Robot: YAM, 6 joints.
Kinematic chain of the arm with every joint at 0, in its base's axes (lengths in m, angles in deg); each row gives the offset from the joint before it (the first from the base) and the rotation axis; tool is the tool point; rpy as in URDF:
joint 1: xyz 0 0 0.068 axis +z
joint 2: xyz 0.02 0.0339 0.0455 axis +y
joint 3: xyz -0.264 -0.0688 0 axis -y
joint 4: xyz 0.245 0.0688 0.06 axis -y
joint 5: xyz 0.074 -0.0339 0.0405 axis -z
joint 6: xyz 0.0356 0 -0.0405 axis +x
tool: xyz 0 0 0 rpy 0 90 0
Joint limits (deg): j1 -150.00..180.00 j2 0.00..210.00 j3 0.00..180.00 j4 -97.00..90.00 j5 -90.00..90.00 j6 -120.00..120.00
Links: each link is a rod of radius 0.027 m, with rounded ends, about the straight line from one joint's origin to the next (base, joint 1, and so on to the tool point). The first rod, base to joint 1, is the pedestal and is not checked.
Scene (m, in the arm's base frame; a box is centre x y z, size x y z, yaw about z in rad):
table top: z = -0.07
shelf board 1: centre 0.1 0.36 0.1 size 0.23 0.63 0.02 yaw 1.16
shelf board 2: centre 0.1 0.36 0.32 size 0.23 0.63 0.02 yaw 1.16
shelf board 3: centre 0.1 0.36 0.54 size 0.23 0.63 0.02 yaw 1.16
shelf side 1: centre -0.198 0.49 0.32 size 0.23 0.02 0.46 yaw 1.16
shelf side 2: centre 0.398 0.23 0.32 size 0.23 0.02 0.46 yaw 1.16
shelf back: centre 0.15 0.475 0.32 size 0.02 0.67 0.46 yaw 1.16
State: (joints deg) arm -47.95 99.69 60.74 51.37 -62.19 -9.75
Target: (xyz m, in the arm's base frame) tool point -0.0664 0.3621 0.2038
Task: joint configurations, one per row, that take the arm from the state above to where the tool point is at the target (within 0.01 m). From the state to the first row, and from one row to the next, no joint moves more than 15 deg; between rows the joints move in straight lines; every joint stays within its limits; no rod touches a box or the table.
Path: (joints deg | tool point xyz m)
1: -33.25 93.04 54.62 50.34 -60.92 -13.67 | 0.3119 -0.1673 0.2907
2: -18.56 86.39 48.49 49.31 -59.65 -17.59 | 0.3167 -0.0739 0.2920
3: -3.86 79.74 42.37 48.28 -58.38 -21.51 | 0.2965 0.0104 0.2898
4: 10.83 73.09 36.25 47.25 -57.11 -25.43 | 0.2567 0.0795 0.2841
5: 25.53 66.44 30.12 46.22 -55.84 -29.35 | 0.2039 0.1300 0.2749
6: 40.23 59.79 24.00 45.20 -54.57 -33.27 | 0.1449 0.1606 0.2625
7: 54.92 53.14 17.87 44.17 -53.30 -37.18 | 0.0861 0.1722 0.2470
8: 69.62 46.49 11.75 43.14 -52.03 -41.10 | 0.0324 0.1679 0.2287
9: 81.13 54.48 14.87 45.13 -58.00 -33.27 | -0.0011 0.1885 0.2273
10: 92.65 62.48 17.98 47.12 -63.96 -25.43 | -0.0414 0.2027 0.2228
11: 104.16 70.48 21.09 49.12 -69.92 -17.59 | -0.0870 0.2081 0.2150
12: 115.68 78.47 24.21 51.11 -75.88 -9.75 | -0.1358 0.2028 0.2038
13: 105.46 91.33 37.61 50.32 -72.01 -9.75 | -0.1138 0.2843 0.2104
14: 95.24 104.18 51.01 49.53 -68.13 -9.75 | -0.0664 0.3621 0.2038

